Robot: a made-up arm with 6 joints.
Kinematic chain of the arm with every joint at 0, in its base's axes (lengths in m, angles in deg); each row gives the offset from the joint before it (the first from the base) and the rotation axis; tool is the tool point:
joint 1: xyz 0 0 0.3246 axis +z
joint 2: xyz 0 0 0 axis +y
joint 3: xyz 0 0 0.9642 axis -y
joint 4: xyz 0 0 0 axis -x
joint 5: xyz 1.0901 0 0 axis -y
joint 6: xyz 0 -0.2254 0 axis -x
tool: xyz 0 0 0
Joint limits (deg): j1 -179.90..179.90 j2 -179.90..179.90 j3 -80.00..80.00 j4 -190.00..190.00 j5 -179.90..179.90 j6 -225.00..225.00
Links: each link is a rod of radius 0.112 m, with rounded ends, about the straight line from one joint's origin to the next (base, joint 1, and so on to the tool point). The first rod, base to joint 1, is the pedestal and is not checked.
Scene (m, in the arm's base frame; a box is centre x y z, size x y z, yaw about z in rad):
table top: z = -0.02
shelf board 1: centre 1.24 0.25 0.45 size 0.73 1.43 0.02 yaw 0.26
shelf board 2: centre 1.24 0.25 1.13 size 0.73 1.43 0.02 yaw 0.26
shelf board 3: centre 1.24 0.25 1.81 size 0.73 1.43 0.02 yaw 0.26
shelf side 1: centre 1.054 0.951 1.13 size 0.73 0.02 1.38 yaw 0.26
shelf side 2: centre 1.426 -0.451 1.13 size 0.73 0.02 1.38 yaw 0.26
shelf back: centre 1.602 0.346 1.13 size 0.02 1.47 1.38 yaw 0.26
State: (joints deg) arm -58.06 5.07 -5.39 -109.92 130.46 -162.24
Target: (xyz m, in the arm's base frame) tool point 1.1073 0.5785 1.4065
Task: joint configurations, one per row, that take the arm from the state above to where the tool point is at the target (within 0.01 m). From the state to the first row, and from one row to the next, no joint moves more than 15 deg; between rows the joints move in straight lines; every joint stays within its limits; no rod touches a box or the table.
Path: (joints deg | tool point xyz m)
1: -46.03 -4.53 -4.25 -118.84 129.50 -161.82 | 0.7829 -0.6549 1.0937
2: -34.00 -14.14 -3.11 -127.76 128.53 -161.40 | 0.7972 -0.3712 1.2932
3: -21.97 -23.74 -1.97 -136.68 127.57 -160.98 | 0.6934 -0.1029 1.4679
4: -9.00 -25.27 -3.28 -133.32 128.29 -161.30 | 0.6767 0.0494 1.4527
5: 3.97 -26.80 -4.59 -129.97 129.01 -161.61 | 0.6282 0.1887 1.4374
6: 16.93 -28.32 -5.90 -126.61 129.74 -161.93 | 0.5533 0.3089 1.4219
7: 29.90 -29.85 -7.21 -123.25 130.46 -162.24 | 0.4574 0.4056 1.4065
8: 27.15 -17.03 3.49 -123.86 130.46 -162.24 | 0.6582 0.4787 1.4533
9: 24.39 -4.21 14.20 -124.47 130.46 -162.24 | 0.8783 0.5383 1.4542
10: 21.63 8.62 24.90 -125.08 130.46 -162.24 | 1.1074 0.5785 1.4064

